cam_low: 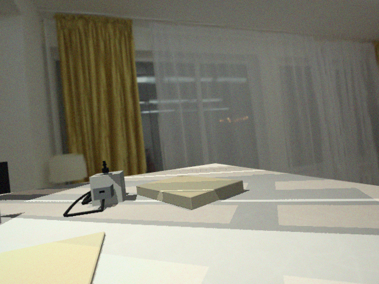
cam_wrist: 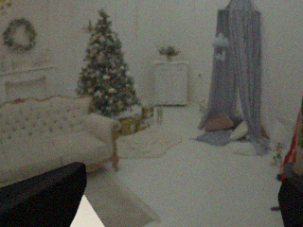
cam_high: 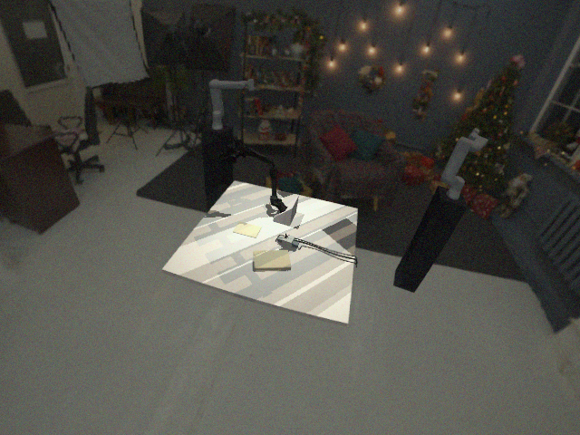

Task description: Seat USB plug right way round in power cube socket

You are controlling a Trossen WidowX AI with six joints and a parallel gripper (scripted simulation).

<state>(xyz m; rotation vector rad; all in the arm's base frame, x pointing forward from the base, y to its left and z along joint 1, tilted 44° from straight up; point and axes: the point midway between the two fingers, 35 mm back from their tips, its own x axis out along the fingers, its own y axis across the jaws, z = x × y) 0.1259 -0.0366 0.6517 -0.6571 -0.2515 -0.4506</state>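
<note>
Now: gripper tip 7 cm short of the USB plug, 64 cm to the right of it and 44 cm above it.
</note>
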